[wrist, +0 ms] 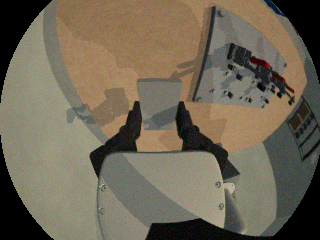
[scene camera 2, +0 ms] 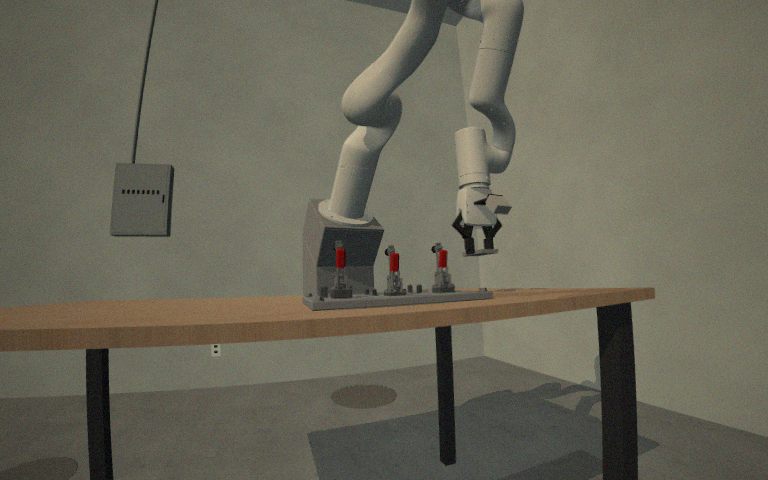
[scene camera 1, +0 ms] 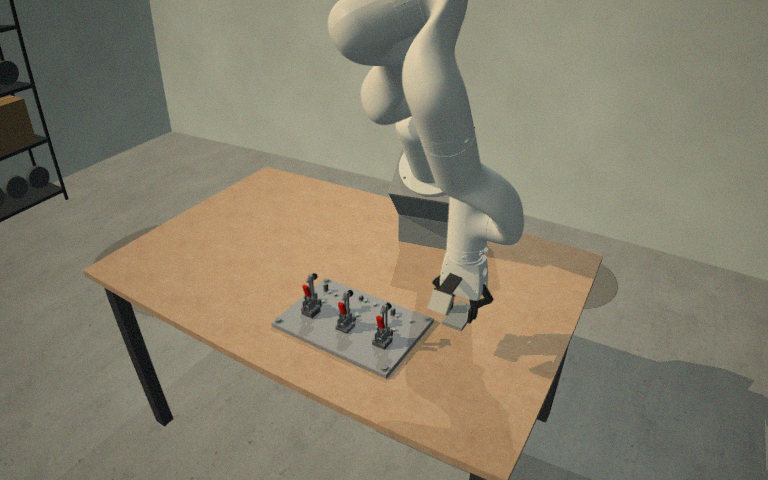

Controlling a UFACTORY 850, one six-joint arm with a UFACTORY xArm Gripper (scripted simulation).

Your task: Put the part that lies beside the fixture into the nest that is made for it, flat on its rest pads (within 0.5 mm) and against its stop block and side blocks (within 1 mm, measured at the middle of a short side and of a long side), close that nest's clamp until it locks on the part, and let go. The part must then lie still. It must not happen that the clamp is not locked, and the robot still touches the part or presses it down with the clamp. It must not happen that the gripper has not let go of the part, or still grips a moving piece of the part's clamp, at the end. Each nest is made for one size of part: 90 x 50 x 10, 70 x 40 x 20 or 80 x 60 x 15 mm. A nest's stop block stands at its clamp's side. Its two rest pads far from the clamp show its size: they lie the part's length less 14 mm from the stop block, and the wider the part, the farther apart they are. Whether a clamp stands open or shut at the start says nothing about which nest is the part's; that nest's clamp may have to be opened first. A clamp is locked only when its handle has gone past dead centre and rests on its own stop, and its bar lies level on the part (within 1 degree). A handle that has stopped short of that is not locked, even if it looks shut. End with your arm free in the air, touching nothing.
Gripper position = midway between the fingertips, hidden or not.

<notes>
In view: my gripper (scene camera 1: pixel 459 316), a flat grey part (wrist: pixel 159 98) and a fixture plate (scene camera 1: pixel 355 347).
My gripper also shows in the wrist view (wrist: pixel 158 108) and in scene camera 2 (scene camera 2: pixel 479 253). The fixture plate shows as well in the wrist view (wrist: pixel 223 31).
</notes>
